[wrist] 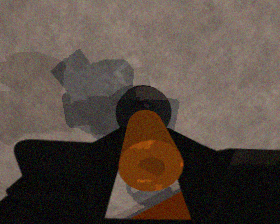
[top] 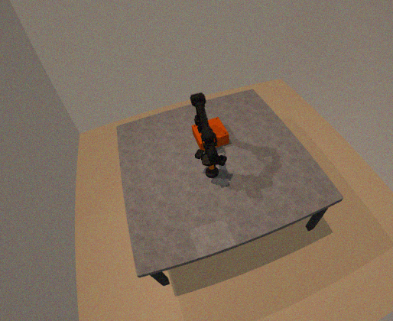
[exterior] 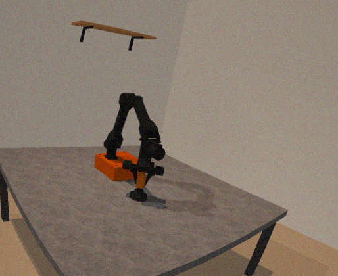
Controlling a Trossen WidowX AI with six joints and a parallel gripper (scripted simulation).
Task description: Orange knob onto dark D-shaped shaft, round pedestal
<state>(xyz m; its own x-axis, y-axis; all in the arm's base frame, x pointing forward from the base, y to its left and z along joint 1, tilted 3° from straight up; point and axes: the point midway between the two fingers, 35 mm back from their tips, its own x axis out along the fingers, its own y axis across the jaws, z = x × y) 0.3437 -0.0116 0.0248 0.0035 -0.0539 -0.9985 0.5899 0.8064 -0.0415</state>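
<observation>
My gripper tip is now 2 cm below the orange knob. Also, from my gripper tip: dark round pedestal (4 cm below).
</observation>
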